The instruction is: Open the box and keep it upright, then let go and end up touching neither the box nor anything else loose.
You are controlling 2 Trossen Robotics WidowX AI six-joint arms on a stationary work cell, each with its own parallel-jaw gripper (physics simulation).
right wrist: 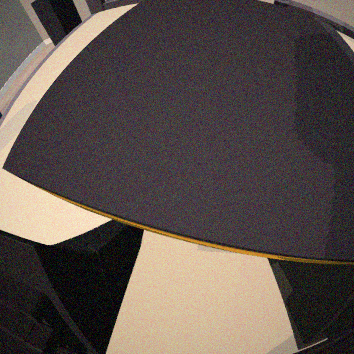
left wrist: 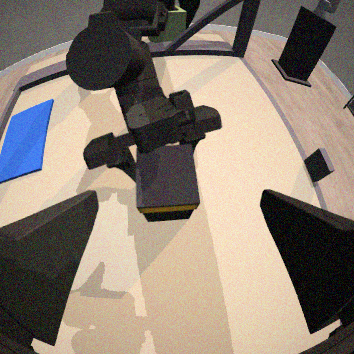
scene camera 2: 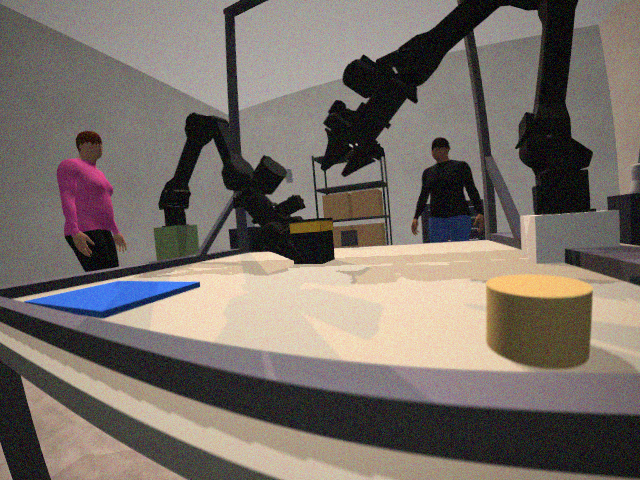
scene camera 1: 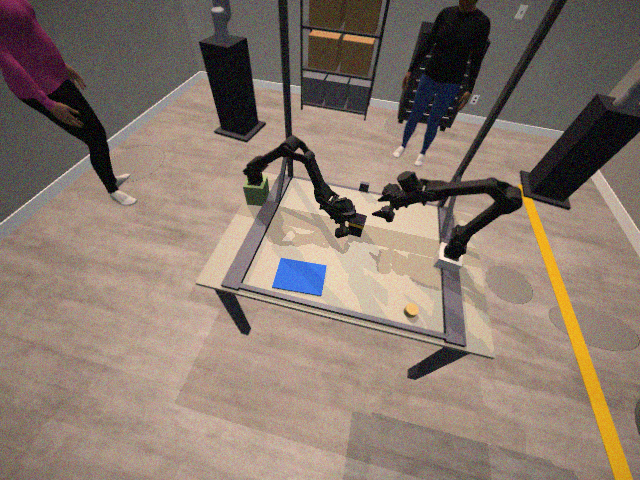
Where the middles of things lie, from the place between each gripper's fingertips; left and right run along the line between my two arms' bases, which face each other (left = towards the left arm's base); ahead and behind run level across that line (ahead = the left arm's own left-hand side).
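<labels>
Flat blue mat (scene camera 2: pixel 101 301): 350 mm ahead of my left hand, 200 mm to the right of it and 180 mm below it.
My right gripper is 35 cm short of the flat blue mat and 12 cm to the left of it.
</labels>
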